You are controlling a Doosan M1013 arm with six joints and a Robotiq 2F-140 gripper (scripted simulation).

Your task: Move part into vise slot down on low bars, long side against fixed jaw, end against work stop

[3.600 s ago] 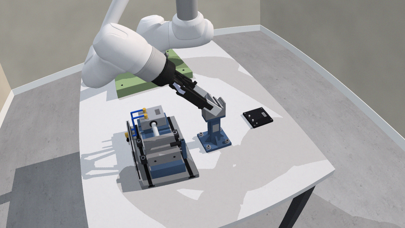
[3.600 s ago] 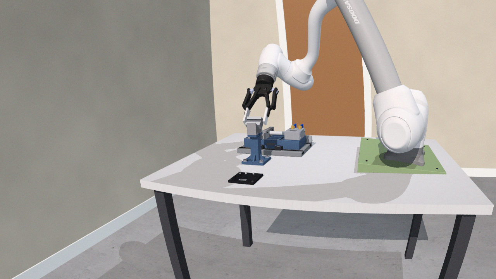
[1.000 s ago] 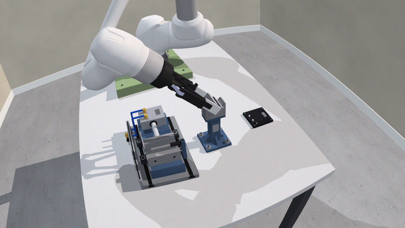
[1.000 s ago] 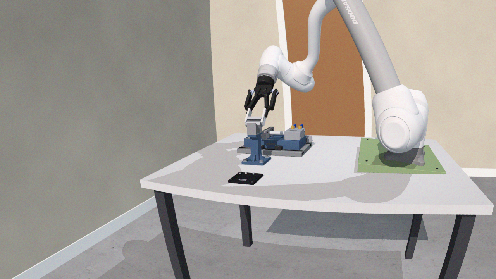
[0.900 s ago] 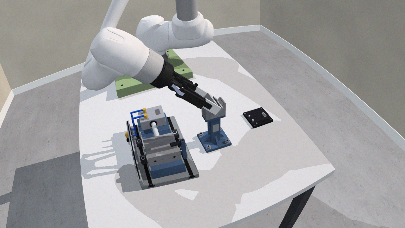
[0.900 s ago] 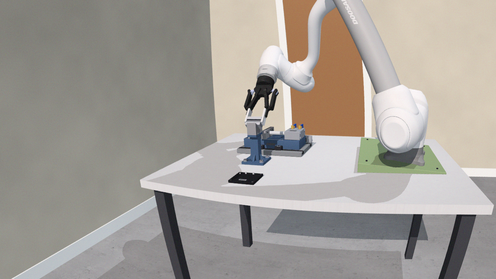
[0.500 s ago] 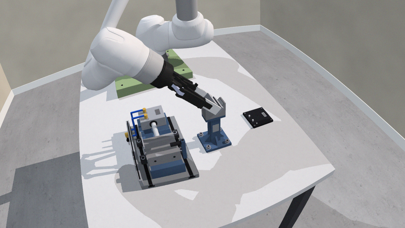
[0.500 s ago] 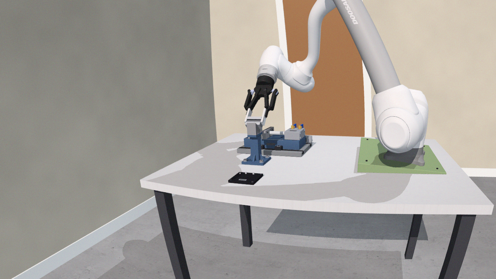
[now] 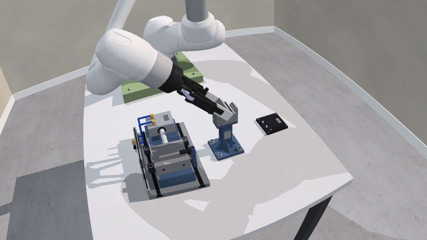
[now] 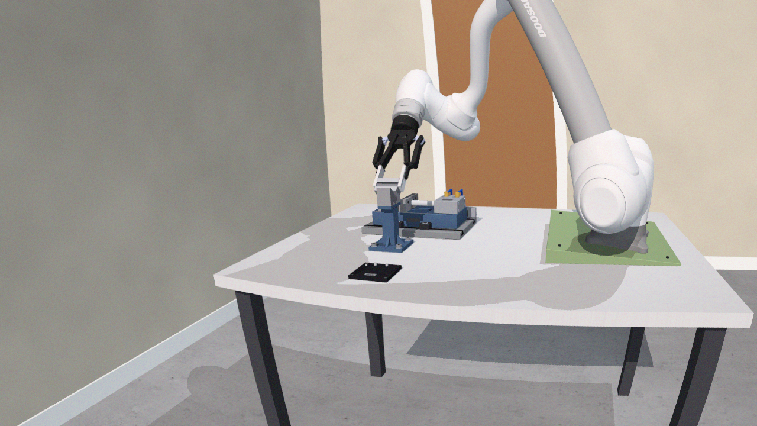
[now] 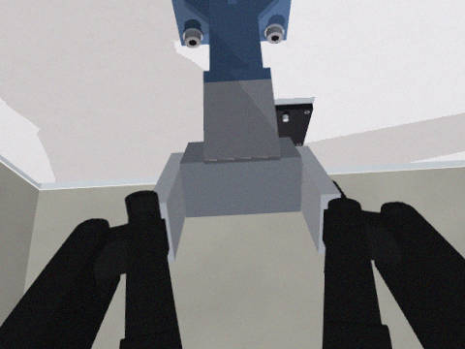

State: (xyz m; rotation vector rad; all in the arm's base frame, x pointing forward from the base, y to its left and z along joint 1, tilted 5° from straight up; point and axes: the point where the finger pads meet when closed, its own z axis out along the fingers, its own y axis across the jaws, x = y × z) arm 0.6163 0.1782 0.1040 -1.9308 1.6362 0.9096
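My hand is 20 mm to the right of the blue v-block stand and 120 mm above it. From my hand the other things lie so: part (20 mm to the left, 10 mm below); then blue work stop post (70 mm ahead, 90 mm to the right, 120 mm below); then work stop (80 mm ahead, 110 mm to the right, 80 mm below).
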